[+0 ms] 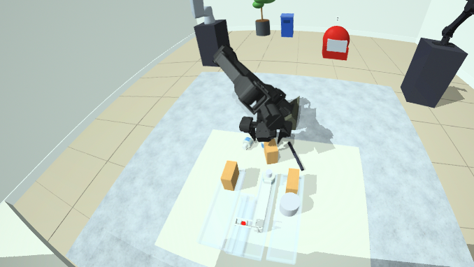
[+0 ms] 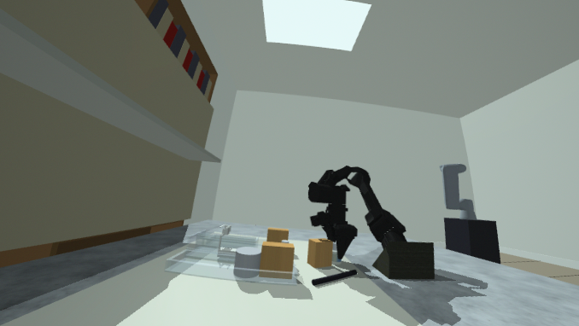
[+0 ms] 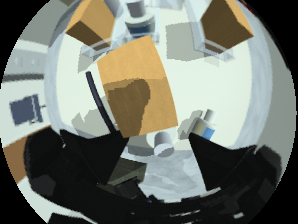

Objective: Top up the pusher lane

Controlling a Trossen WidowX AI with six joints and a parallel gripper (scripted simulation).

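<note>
Right now my gripper tip is 120 mm to the right of the black rod, 20 mm short of it and 20 mm above it. From my gripper tip the other things lie so: red dot (340 mm ahead, 60 mm to the left, 50 mm above); then clear pusher lane (310 mm ahead, 70 mm to the left, 10 mm below).
</note>
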